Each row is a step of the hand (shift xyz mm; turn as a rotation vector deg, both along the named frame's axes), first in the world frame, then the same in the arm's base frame.
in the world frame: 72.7 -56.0 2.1 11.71 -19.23 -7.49
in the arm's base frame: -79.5 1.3 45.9 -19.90 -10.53 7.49
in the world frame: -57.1 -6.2 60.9 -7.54 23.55 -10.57
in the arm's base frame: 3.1 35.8 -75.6 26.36 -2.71 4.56
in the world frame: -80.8 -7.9 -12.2 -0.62 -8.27 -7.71
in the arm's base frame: 29.0 -36.2 -67.8 -5.17 -10.07 0.08
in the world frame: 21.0 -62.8 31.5 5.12 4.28 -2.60
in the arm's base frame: -71.5 10.4 -12.7 2.31 0.71 6.74
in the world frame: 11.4 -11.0 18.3 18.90 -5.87 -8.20
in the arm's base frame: -18.8 15.3 -0.6 -10.90 -4.19 17.96
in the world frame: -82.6 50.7 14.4 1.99 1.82 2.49
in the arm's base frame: 74.9 8.6 -62.6 0.19 3.43 1.28
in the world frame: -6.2 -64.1 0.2 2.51 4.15 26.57
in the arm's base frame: -54.0 -25.4 -24.3 -3.78 25.78 -7.12
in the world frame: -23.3 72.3 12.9 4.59 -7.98 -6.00
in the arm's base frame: 70.1 31.8 -4.1 -7.45 -7.00 4.02
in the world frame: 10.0 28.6 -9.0 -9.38 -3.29 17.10
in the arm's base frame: 23.3 5.4 20.7 -3.20 11.32 -15.90
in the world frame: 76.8 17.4 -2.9 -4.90 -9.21 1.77
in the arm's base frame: -15.3 25.2 73.1 -6.54 -3.22 -7.67
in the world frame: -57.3 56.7 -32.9 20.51 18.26 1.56
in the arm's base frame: 81.2 -24.0 -20.1 7.33 13.86 22.59
